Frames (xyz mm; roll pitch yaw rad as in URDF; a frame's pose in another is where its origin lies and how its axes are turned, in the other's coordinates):
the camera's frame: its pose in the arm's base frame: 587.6 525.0 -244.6 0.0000 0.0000 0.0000
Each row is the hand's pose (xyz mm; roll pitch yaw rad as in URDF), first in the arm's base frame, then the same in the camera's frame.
Working: the arm's base frame: its pose in the camera's frame: -587.6 -525.0 244.6 0.0000 0.0000 0.0000

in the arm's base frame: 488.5 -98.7 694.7 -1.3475 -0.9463 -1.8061
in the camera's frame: -99.1 -623.7 939.3 -1.3475 -0.9463 -1.8061
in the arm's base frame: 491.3 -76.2 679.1 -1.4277 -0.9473 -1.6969
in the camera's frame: -96.3 -601.2 923.7 -1.4277 -0.9473 -1.6969
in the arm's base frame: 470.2 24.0 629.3 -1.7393 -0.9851 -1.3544
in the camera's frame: -117.4 -501.0 873.9 -1.7393 -0.9851 -1.3544
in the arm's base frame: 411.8 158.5 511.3 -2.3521 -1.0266 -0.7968
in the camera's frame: -175.8 -366.5 755.9 -2.3521 -1.0266 -0.7968
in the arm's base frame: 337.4 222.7 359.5 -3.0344 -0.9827 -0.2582
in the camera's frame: -250.2 -302.3 604.1 -3.0344 -0.9827 -0.2582
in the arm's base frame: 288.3 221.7 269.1 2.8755 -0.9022 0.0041
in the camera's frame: -299.3 -303.3 513.7 2.8755 -0.9022 0.0041
